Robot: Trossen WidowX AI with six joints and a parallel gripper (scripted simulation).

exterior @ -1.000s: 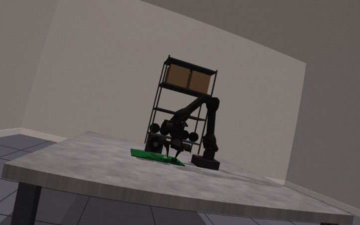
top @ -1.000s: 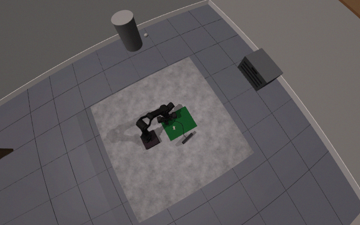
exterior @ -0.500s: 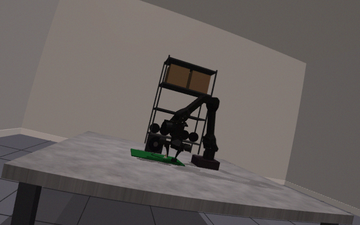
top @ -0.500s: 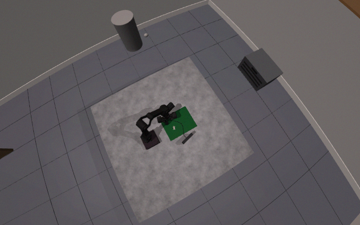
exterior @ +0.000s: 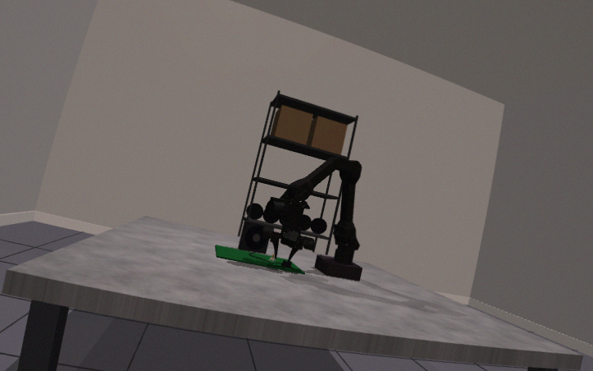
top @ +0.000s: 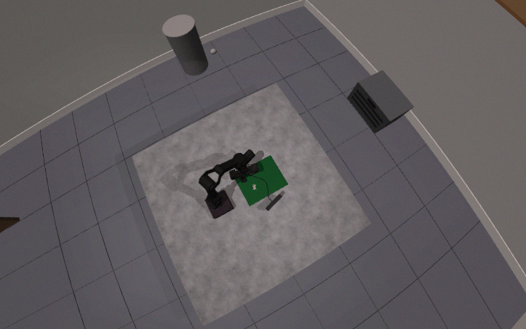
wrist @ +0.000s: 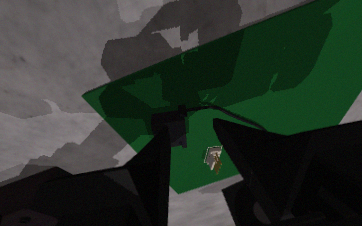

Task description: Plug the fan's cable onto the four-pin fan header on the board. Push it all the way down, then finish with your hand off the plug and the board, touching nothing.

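My gripper tip is now 2 cm past the black plug, 1 cm to the left of it and 1 cm above it. From my gripper tip the other things lie so: black fan: 10 cm ahead, 22 cm to the right, 4 cm above; then white four-pin header: 3 cm ahead, 8 cm to the right, 2 cm below; then green board: 8 cm ahead, 5 cm to the right, 4 cm below.
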